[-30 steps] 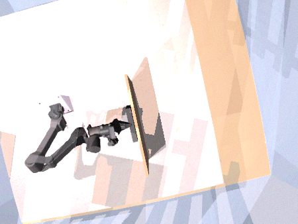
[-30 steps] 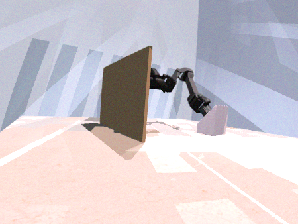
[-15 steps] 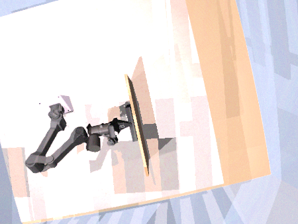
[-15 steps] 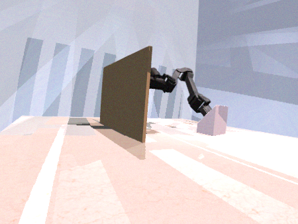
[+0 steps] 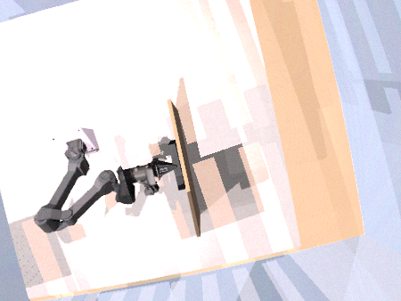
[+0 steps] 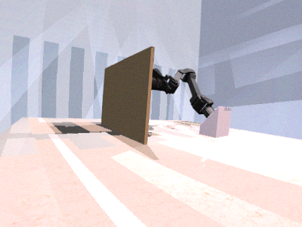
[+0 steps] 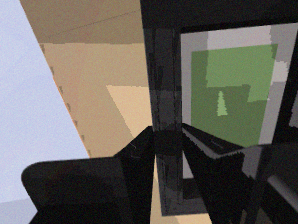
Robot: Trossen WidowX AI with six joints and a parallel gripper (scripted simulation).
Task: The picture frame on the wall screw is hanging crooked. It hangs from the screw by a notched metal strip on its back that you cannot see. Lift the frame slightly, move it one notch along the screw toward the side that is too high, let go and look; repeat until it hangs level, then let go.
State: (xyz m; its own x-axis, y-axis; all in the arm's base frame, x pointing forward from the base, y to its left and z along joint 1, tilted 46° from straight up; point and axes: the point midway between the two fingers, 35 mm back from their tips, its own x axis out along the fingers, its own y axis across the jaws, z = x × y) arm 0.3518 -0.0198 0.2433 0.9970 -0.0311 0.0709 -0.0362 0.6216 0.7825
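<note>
The picture frame is 50 mm below my gripper tip and 10 mm ahead of it. From my gripper tip the other things lie so: tan wall panel 70 mm below, 20 mm ahead, 10 mm to the right.
</note>
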